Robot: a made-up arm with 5 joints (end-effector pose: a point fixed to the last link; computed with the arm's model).
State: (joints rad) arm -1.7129 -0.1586 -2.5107 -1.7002 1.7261
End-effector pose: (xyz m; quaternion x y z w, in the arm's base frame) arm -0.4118 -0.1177 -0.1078 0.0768 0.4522 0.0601 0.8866
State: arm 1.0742 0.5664 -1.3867 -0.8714 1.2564
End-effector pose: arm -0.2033 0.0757 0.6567 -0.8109 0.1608 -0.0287 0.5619
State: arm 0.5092 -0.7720 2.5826 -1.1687 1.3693
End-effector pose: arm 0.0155 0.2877 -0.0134 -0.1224 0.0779 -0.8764 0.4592
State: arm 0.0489 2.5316 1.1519 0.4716 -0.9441
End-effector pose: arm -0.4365 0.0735 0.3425 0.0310 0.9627 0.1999 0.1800
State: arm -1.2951 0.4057 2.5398 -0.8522 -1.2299
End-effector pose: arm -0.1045 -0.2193 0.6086 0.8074 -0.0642 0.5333 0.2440
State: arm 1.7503 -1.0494 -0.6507 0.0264 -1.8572
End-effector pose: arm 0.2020 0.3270 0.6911 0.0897 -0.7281 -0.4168 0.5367
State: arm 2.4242 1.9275 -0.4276 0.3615 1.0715
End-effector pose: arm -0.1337 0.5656 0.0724 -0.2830 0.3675 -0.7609 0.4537
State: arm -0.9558 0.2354 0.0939 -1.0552 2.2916
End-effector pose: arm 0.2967 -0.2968 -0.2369 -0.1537 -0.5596 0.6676 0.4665
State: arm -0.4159 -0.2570 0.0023 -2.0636 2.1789
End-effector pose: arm 0.4507 -0.5064 0.1589 -0.7568 -0.4892 0.2586 0.3479
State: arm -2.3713 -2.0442 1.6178 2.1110 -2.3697
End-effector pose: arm -0.0531 -0.6271 -0.3994 -0.1583 0.4979 -0.8249 0.2158
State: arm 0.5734 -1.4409 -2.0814 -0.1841 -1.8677
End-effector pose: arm 0.1737 -0.3180 -0.1040 -0.6726 0.0148 0.7198 0.1711
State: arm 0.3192 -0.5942 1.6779 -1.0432 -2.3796
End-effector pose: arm 0.4786 0.4090 0.3710 0.3741 -0.0519 -0.1477 0.9141
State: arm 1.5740 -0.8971 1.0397 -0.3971 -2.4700
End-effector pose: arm 0.5378 0.6365 0.1361 -0.1633 -0.5543 -0.1453 0.8031
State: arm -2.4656 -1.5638 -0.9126 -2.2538 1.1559
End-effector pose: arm 0.1340 0.2061 -0.5581 -0.2163 0.2729 -0.7615 0.5467
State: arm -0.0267 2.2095 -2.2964 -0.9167 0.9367
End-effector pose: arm 0.2675 -0.2652 0.8797 -0.6983 0.6302 0.1499 0.3047
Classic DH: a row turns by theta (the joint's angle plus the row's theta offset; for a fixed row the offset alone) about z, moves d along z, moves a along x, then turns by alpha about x. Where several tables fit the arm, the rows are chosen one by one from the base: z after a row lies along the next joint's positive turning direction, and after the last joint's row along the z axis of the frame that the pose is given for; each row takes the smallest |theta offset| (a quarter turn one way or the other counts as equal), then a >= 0, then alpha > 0; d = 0 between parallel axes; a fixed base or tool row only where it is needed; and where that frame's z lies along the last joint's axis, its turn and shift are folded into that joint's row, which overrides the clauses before.
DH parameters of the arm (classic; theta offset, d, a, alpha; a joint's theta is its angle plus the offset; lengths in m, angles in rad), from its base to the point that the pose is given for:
base (fixed): -1.5708 0.041 0 1.5708
joint 1: 1.5708 -0.0795 0.374 -1.5708
joint 2: -1.5708 -0.1158 0.0637 -1.5708
joint 3: 0 -0.1109 -0.2946 1.5708
joint 4: 0 -0.3563 -0.0183 -1.5708
joint 5: 0.4918 0 -0.1224 0
tool (fixed): 2.6498 -0.0781 0 0

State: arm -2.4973 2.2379 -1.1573 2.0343 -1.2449
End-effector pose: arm 0.1890 -0.1121 -0.8646 -0.7913 0.3429 0.4569 0.2180
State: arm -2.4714 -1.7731 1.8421 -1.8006 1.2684
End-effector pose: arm 0.1623 -0.5230 -0.1269 -0.6564 -0.6918 -0.2700 0.1328
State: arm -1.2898 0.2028 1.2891 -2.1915 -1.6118
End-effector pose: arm 0.5407 -0.2449 0.1726 -0.9724 -0.0493 0.1662 0.1559
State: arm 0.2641 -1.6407 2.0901 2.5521 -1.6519
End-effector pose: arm 0.1454 0.4396 0.5699 0.6619 0.4792 0.5673 0.1016
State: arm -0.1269 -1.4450 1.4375 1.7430 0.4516
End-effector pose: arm 0.2917 -0.0217 0.6098 -0.5691 0.2461 0.1677 0.7664
